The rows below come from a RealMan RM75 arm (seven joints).
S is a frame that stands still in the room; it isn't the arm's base.
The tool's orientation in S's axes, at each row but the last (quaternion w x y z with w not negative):
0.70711 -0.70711 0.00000 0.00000
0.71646 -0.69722 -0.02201 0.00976
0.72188 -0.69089 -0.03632 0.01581
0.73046 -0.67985 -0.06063 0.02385
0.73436 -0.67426 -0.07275 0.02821
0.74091 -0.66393 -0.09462 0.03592
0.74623 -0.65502 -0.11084 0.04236
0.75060 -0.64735 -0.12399 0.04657
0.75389 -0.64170 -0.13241 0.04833
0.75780 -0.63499 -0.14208 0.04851
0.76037 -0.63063 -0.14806 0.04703
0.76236 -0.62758 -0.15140 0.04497
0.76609 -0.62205 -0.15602 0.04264
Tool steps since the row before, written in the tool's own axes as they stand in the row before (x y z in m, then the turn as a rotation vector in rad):
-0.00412 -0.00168 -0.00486 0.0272 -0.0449 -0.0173
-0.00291 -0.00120 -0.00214 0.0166 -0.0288 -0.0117
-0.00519 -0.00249 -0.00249 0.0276 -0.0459 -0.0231
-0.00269 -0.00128 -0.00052 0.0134 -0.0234 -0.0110
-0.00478 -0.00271 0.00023 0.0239 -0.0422 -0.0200
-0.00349 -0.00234 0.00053 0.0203 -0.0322 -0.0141
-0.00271 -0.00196 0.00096 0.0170 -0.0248 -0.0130
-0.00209 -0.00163 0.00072 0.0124 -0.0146 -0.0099
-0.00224 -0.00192 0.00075 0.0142 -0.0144 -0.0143
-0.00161 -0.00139 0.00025 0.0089 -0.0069 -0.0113
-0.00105 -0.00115 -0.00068 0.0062 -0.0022 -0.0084
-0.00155 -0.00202 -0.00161 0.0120 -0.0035 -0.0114
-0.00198 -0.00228 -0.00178 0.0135 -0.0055 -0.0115
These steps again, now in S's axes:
-0.00412 -0.00486 0.00168 0.0272 -0.0173 0.0449
-0.00283 -0.00230 0.00109 0.0166 -0.0117 0.0288
-0.00506 -0.00297 0.00222 0.0280 -0.0231 0.0457
-0.00267 -0.00093 0.00109 0.0135 -0.0111 0.0233
-0.00491 -0.00068 0.00238 0.0241 -0.0202 0.0420
-0.00369 -0.00038 0.00205 0.0202 -0.0139 0.0324
-0.00301 0.00009 0.00175 0.0174 -0.0125 0.0248
-0.00234 -0.00005 0.00143 0.0131 -0.0089 0.0146
-0.00253 -0.00016 0.00168 0.0160 -0.0127 0.0140
-0.00176 -0.00043 0.00115 0.0109 -0.0098 0.0064
-0.00094 -0.00114 0.00084 0.0080 -0.0068 0.0018
-0.00126 -0.00234 0.00142 0.0143 -0.0084 0.0036
-0.00165 -0.00269 0.00152 0.0154 -0.0085 0.0058

